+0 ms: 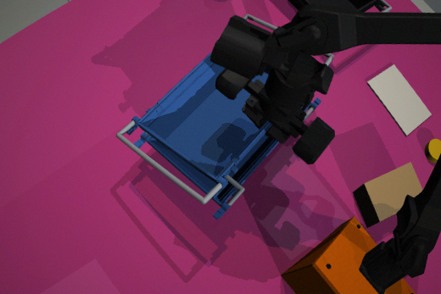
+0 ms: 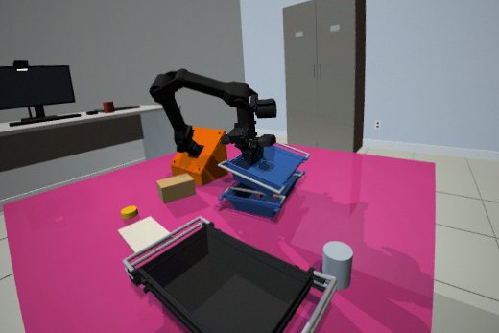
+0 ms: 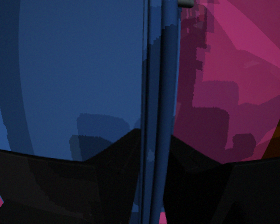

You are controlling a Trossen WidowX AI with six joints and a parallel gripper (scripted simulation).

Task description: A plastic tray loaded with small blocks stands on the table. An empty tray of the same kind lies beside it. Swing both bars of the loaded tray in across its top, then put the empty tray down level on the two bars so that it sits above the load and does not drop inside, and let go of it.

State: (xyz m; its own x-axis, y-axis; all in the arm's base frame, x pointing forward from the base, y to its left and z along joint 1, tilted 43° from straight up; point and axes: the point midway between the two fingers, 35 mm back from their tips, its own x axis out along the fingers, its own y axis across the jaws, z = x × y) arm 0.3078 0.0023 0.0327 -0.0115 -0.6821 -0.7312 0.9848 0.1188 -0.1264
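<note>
The blue tray is 8 cm ahead of my gripper tip, 1 cm to the left of it and 1 cm above it. From my gripper tip the other things lie so: yellow disc 33 cm to the right, 26 cm behind, 11 cm below; then white card 35 cm to the right, 12 cm below, 11 cm behind; then cardboard box 24 cm behind, 15 cm to the right, 9 cm below.
</note>
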